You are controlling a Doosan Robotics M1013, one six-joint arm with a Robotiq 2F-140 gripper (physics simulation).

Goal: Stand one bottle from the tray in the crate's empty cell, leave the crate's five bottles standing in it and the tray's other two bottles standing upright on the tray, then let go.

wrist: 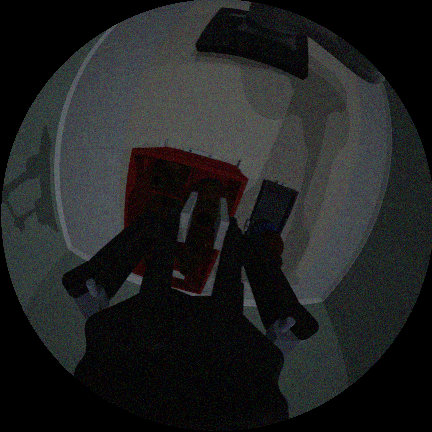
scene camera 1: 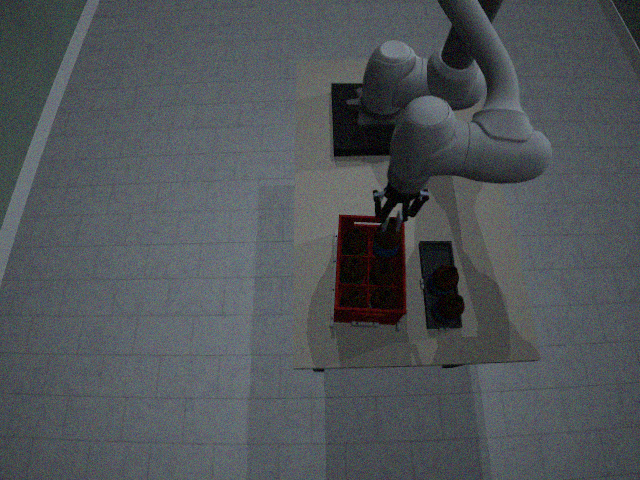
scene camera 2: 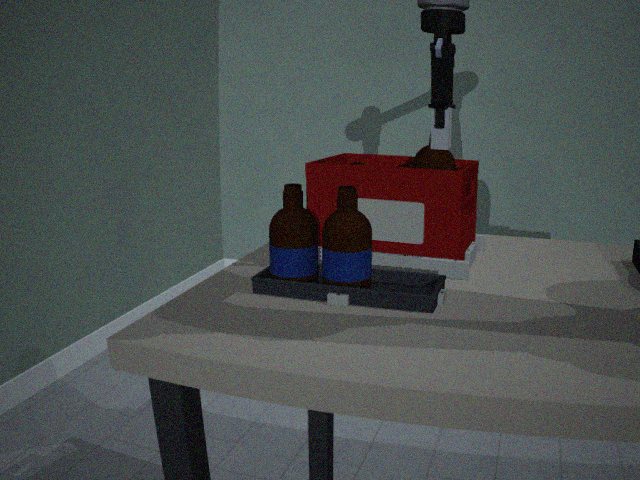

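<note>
The gripper (scene camera 2: pixel 441 148) can be seen from scene camera 1 (scene camera 1: pixel 389 226) and from the wrist (wrist: pixel 206 205) as well. The scene also contains a bottle with blue label (scene camera 1: pixel 385 245), a bottle with blue label (scene camera 2: pixel 293 232) and a bottle with blue label (scene camera 2: pixel 347 233).
</note>
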